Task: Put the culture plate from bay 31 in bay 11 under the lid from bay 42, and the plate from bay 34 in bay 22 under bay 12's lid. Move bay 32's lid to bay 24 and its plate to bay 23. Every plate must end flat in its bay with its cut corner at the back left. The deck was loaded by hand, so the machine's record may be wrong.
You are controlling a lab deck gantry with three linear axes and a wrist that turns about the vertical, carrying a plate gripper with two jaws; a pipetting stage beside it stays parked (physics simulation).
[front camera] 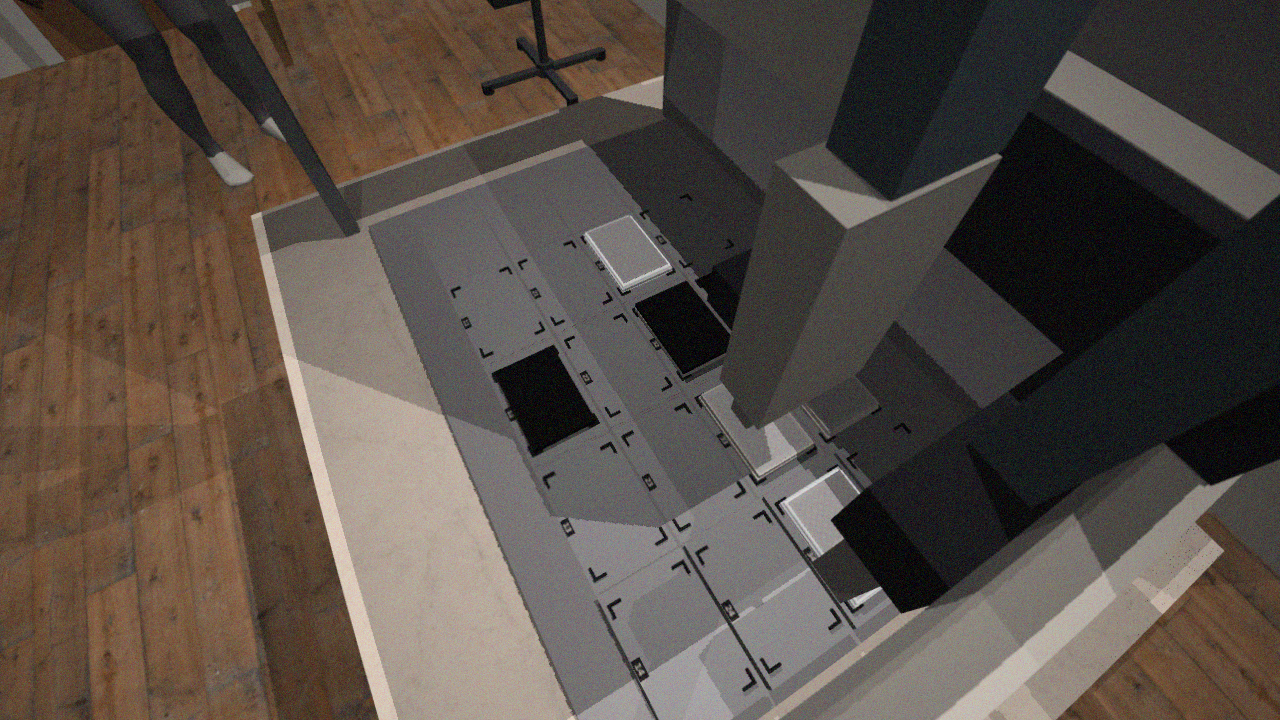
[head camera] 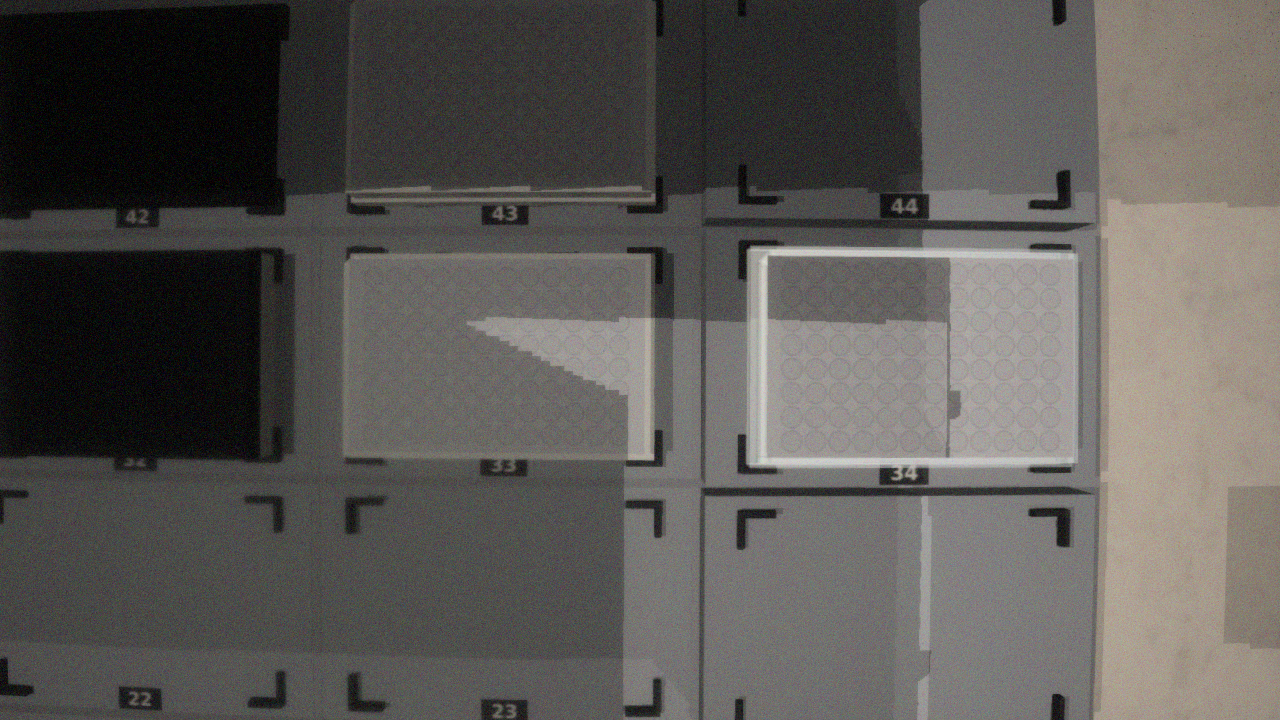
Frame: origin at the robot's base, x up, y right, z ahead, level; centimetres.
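Seen in the pictures: robot's base, link origin: (front camera: 453, 291).
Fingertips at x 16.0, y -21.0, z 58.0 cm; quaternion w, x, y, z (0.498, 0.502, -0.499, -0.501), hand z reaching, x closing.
Pixels of each thing's middle, then the offset from my fingertips to it. "spot": a spot on its surface instead.
- bay 34 plate, body centre: (head camera: 913, 357) (front camera: 846, 532) dx -13.8, dy -4.7, dz -2.4 cm
- white-edged plate, body centre: (front camera: 626, 251) dx -15.2, dy -4.7, dz -51.6 cm
- black lid, body centre: (head camera: 108, 354) (front camera: 685, 325) dx -14.7, dy -4.7, dz -35.2 cm
- bay 12, surface spot: (front camera: 546, 398) spot: dx -15.2, dy +16.5, dz -34.6 cm
- bay 42, surface spot: (head camera: 134, 107) spot: dx -15.2, dy -15.3, dz -34.8 cm
- bay 11, surface spot: (front camera: 496, 308) spot: dx -16.0, dy +16.6, dz -51.9 cm
- bay 22, surface spot: (head camera: 138, 582) spot: dx -16.0, dy +5.4, dz -35.2 cm
- bay 23, surface spot: (head camera: 501, 582) spot: dx -16.0, dy +5.0, dz -18.9 cm
- bay 24, surface spot: (head camera: 832, 608) spot: dx -14.5, dy +5.4, dz -5.3 cm
- bay 33, surface spot: (head camera: 496, 358) spot: dx -14.5, dy -4.6, dz -18.8 cm
- bay 43, surface spot: (head camera: 501, 98) spot: dx -14.5, dy -15.1, dz -18.7 cm
- Bay 44, surface spot: (head camera: 832, 107) spot: dx -14.5, dy -14.8, dz -5.3 cm
The bay 34 plate (front camera: 810, 501) (head camera: 913, 358) is pale, white-edged and lies in its bay. My gripper's black body (front camera: 886, 546) is above and beside it in the front view, covering part of it; the jaws are hidden, so whether they are open does not show. A white-edged plate (front camera: 626, 250) lies in bay 31. A black lid (front camera: 684, 326) (head camera: 125, 358) covers bay 32's plate. Black lids also show in bay 12 (front camera: 546, 398) and bay 42 (head camera: 134, 107). Bare corner marks show at bay 11 (front camera: 496, 308), bay 22 (head camera: 138, 582), bay 23 (head camera: 501, 582) and bay 24 (head camera: 832, 608). Cut corners cannot be made out.
Clear plates lie in bay 33 (front camera: 778, 438) (head camera: 496, 358) and bay 43 (front camera: 841, 407) (head camera: 501, 98). The parked-looking grey column (front camera: 805, 304) rises over the deck and hides part of the back bays. Bay 44 (head camera: 832, 107) shows bare corner marks.
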